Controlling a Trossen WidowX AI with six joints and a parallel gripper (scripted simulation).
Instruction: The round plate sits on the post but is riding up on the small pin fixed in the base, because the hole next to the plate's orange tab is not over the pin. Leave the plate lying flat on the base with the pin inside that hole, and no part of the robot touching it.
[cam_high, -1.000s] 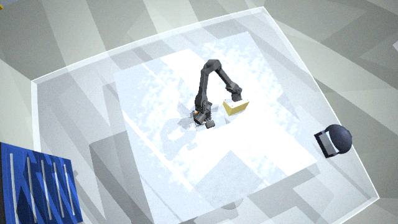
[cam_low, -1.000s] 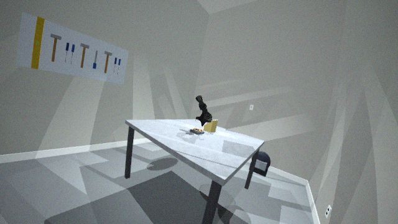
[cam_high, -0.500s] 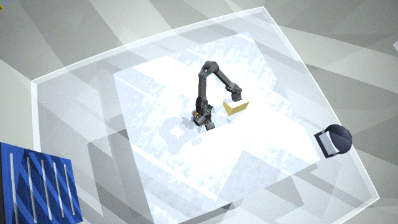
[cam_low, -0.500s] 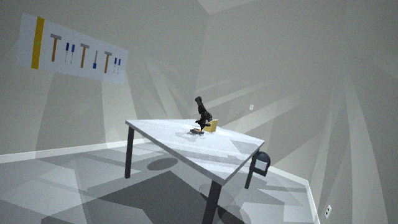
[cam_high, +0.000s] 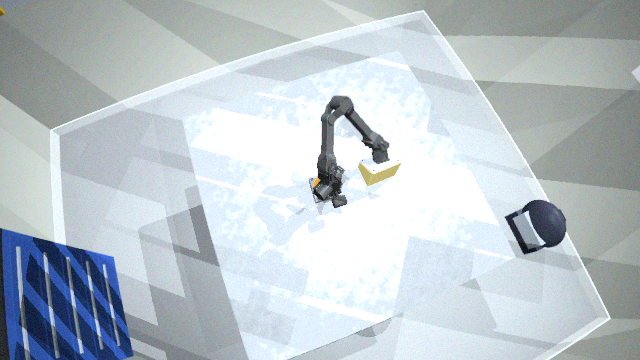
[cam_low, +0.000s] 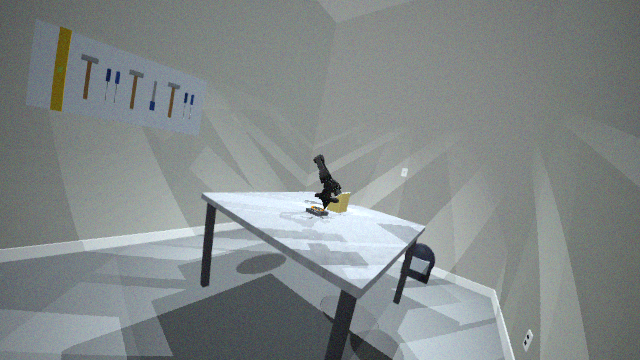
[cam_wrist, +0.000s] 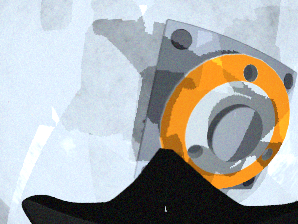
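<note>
Right now my gripper tip is 50 mm to the left of the grey base, 20 mm short of it and 20 mm above it.
</note>
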